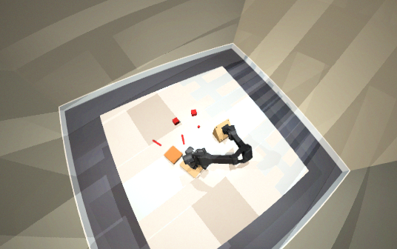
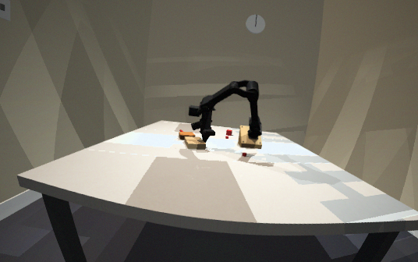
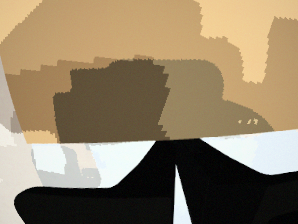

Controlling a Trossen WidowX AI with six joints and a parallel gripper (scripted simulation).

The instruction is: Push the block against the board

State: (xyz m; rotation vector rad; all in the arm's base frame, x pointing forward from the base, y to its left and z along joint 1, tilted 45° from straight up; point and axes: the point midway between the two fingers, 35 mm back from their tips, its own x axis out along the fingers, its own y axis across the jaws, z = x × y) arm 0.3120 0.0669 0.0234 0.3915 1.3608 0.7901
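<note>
Now: the tan board 60 mm ahead of my gripper tip, 20 mm to the left of it and 10 mm above it. Also, from my gripper tip: orange square block (120 mm ahead, 130 mm to the right, 10 mm above).
</note>
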